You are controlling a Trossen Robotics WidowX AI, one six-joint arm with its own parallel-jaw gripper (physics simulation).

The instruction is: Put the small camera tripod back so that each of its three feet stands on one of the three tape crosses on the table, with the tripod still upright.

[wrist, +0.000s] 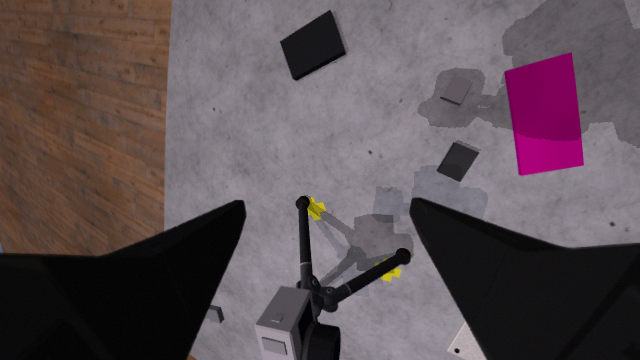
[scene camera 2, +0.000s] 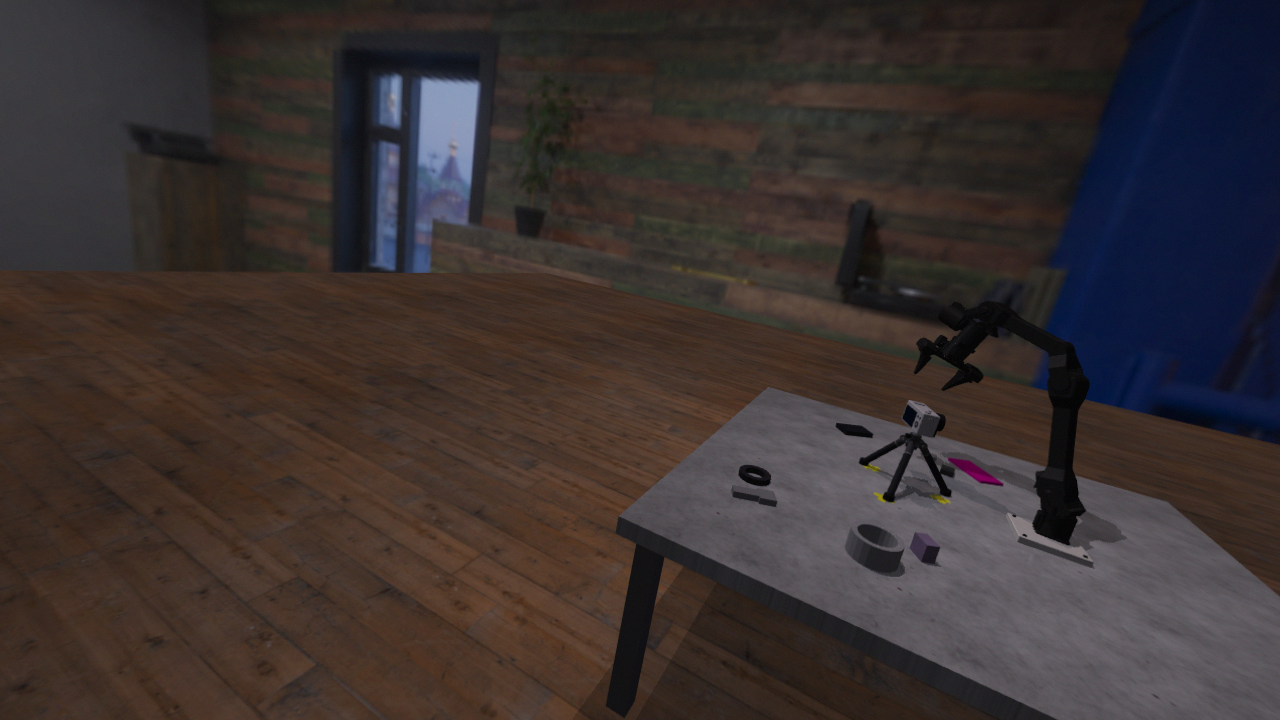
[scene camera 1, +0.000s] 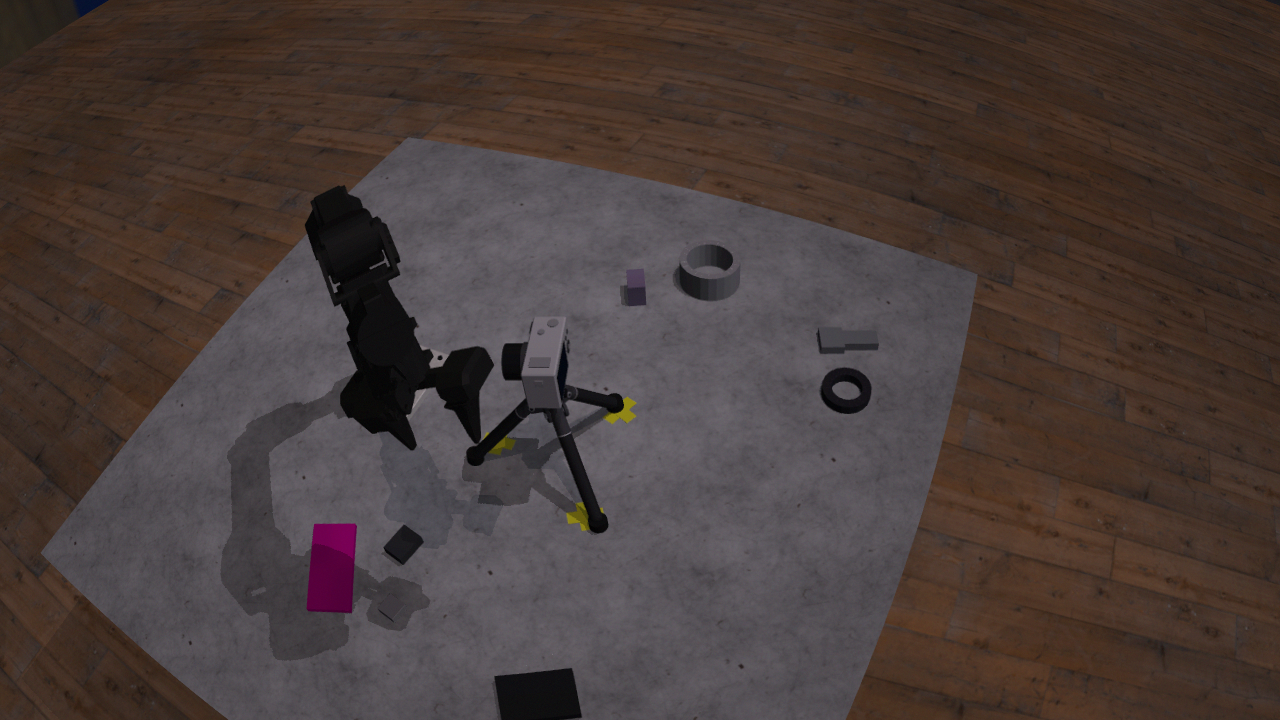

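Where they show: gripper, between the fingertips: (wrist: 328,206) (scene camera 2: 928,381) (scene camera 1: 445,444); arm's base, origin of its link: (scene camera 2: 1050,534).
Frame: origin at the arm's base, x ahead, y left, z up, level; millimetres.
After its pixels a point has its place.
Observation:
The tripod (scene camera 1: 577,465) {x 397, y -13, z 68 mm} (scene camera 2: 900,467) {x 340, y 103, z 65 mm} (wrist: 304,235) {x 396, y -19, z 62 mm} stands upright on the table, carrying a light grey camera (scene camera 1: 544,362) {x 355, y 5, z 221 mm} (scene camera 2: 920,418) {x 333, y 78, z 200 mm} (wrist: 282,310) {x 359, y -15, z 197 mm}. In scene camera 1, its near foot is at the right edge of one yellow cross (scene camera 1: 580,516) {x 409, y -38, z -12 mm} (wrist: 317,209) {x 406, y -37, z -13 mm}, and its far foot is at the upper left edge of another cross (scene camera 1: 629,412) {x 366, y 152, z -13 mm} (scene camera 2: 881,496). Its left foot is beside the third cross (scene camera 1: 503,443) {x 242, y 9, z -13 mm} (scene camera 2: 939,498) {x 235, y 7, z -13 mm} (wrist: 393,274) {x 219, y 11, z -13 mm}, apart from it. My gripper (scene camera 1: 445,444) {x 351, y -174, z 253 mm} (scene camera 2: 930,380) {x 351, y -174, z 253 mm} (wrist: 328,206) {x 351, y -174, z 253 mm} is open and empty, above the tripod's height. The third foot is hidden in the wrist view.
A magenta slab (scene camera 1: 332,568) {x 166, y -325, z -6 mm} (scene camera 2: 974,471) {x 162, y -308, z -5 mm} (wrist: 545,110) {x 166, y -331, z -5 mm}, small dark block (scene camera 1: 403,544) {x 236, y -225, z 2 mm} (wrist: 457,161) {x 233, y -224, z 2 mm} and black slab (scene camera 1: 537,694) {x 525, y -308, z 2 mm} (wrist: 313,45) {x 519, y -312, z 2 mm} lie around the tripod. A purple block (scene camera 1: 635,288) {x 255, y 347, z 25 mm}, grey ring (scene camera 1: 709,284) {x 352, y 415, z 23 mm}, grey bar (scene camera 1: 845,340) {x 591, y 435, z 2 mm} and black ring (scene camera 1: 827,392) {x 609, y 320, z 1 mm} lie farther off.

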